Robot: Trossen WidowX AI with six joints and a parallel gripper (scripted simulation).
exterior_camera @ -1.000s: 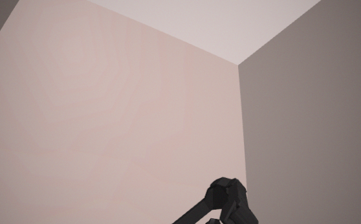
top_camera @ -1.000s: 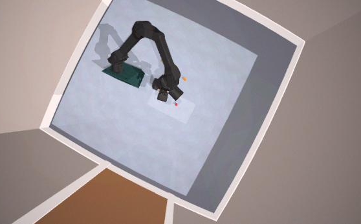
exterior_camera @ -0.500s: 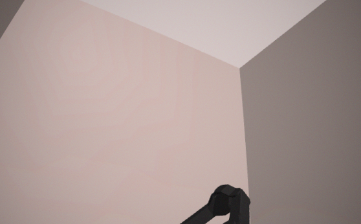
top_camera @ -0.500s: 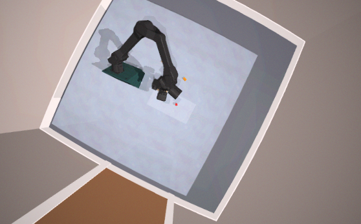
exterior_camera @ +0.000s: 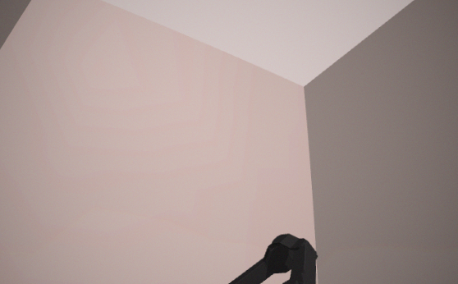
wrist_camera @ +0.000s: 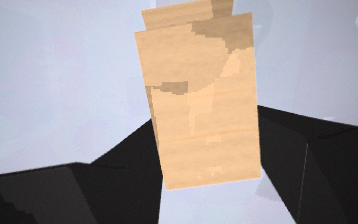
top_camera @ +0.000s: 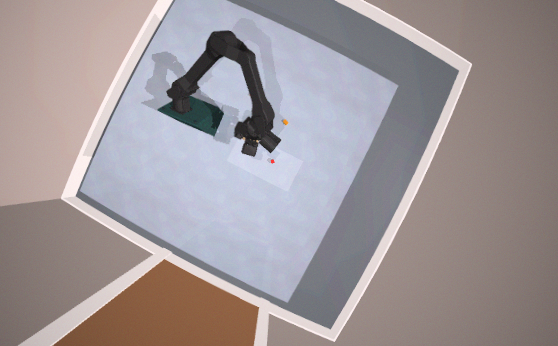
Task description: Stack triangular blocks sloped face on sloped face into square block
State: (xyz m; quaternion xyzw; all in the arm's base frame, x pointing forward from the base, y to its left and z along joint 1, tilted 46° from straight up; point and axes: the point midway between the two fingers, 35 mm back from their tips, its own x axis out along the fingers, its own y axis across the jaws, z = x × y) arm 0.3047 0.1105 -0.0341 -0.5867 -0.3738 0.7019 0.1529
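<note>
Now: gripper tip 10 mm short of the wooden triangular block and 10 mm below it. Also, from my gripper tip: small orange marker 90 mm ahead, 150 mm to the left, 60 mm below.
</note>
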